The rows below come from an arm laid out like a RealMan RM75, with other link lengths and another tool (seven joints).
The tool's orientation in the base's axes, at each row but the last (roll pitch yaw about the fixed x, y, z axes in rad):
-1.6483, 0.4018, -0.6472
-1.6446, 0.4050, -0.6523
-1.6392, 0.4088, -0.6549
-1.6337, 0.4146, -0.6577
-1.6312, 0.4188, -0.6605
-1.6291, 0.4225, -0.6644
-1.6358, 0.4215, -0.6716
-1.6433, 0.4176, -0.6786
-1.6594, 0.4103, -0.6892
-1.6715, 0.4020, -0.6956
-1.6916, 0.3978, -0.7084
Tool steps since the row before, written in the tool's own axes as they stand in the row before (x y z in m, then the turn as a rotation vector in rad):
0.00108, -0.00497, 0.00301, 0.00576, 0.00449, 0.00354
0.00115, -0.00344, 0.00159, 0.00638, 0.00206, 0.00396
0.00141, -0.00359, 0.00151, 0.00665, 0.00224, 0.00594
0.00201, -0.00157, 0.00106, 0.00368, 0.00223, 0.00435
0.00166, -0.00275, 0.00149, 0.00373, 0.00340, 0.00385
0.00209, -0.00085, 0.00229, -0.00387, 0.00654, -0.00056
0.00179, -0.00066, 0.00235, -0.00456, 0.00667, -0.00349
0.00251, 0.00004, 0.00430, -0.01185, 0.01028, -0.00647
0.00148, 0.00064, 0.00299, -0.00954, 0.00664, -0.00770
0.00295, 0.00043, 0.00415, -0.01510, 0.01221, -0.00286
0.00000, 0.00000, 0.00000, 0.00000, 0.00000, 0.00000
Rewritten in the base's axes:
0.00431, 0.00099, 0.00392, 0.00467, 0.00046, -0.00662
0.00299, 0.00003, 0.00259, 0.00623, 0.00002, -0.00467
0.00319, -0.00024, 0.00263, 0.00752, 0.00150, -0.00507
0.00264, -0.00058, 0.00056, 0.00444, 0.00188, -0.00377
0.00306, -0.00029, 0.00175, 0.00376, 0.00169, -0.00483
0.00317, 0.00048, -0.00020, -0.00546, 0.00308, -0.00434
0.00293, 0.00072, -0.00027, -0.00775, 0.00116, -0.00400
0.00437, 0.00199, -0.00134, -0.01604, 0.00369, -0.00414
0.00263, 0.00162, -0.00142, -0.01383, 0.00070, -0.00163
0.00445, 0.00161, -0.00193, -0.01684, 0.00875, -0.00501
0.00000, 0.00000, 0.00000, 0.00000, 0.00000, 0.00000

